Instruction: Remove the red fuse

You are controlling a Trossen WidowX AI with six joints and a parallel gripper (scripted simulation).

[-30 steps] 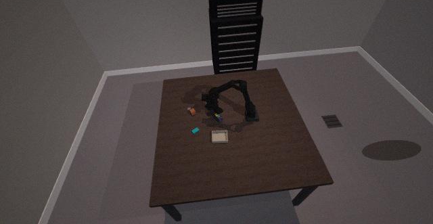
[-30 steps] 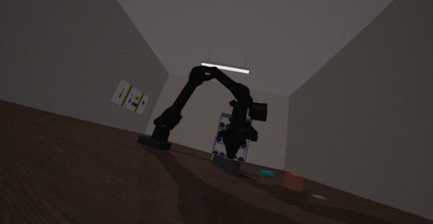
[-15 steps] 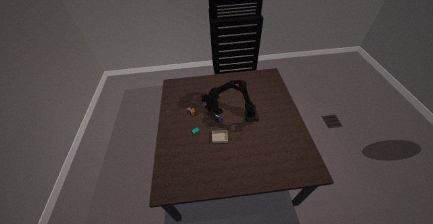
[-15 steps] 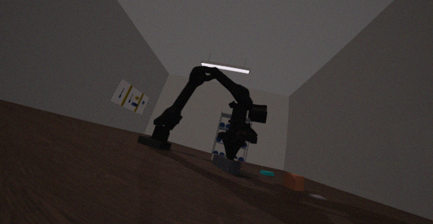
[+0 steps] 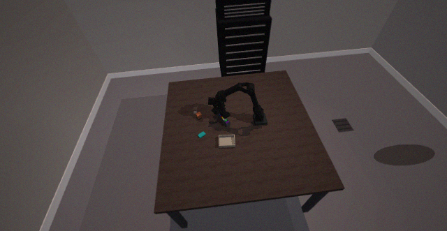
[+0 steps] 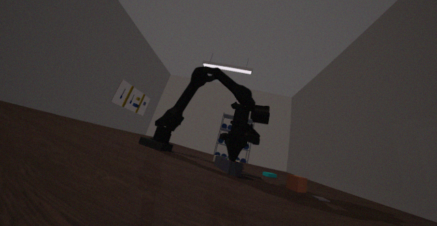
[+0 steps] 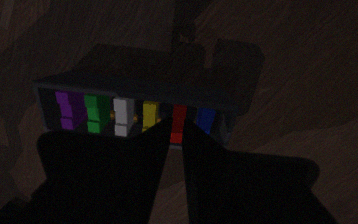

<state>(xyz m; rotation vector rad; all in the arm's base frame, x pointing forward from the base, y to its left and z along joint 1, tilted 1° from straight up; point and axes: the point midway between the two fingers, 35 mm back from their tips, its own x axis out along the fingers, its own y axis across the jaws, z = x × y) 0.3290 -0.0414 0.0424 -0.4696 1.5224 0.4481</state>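
Now: the tray 250 mm to the left of my gripper tip, 40 mm behind it and 30 mm below it. Round my gripper tip: red fuse: 10 mm below; then orange cube: 210 mm ahead, 30 mm to the right, 20 mm below; then teal block: 170 mm to the left, 170 mm ahead, 30 mm below.
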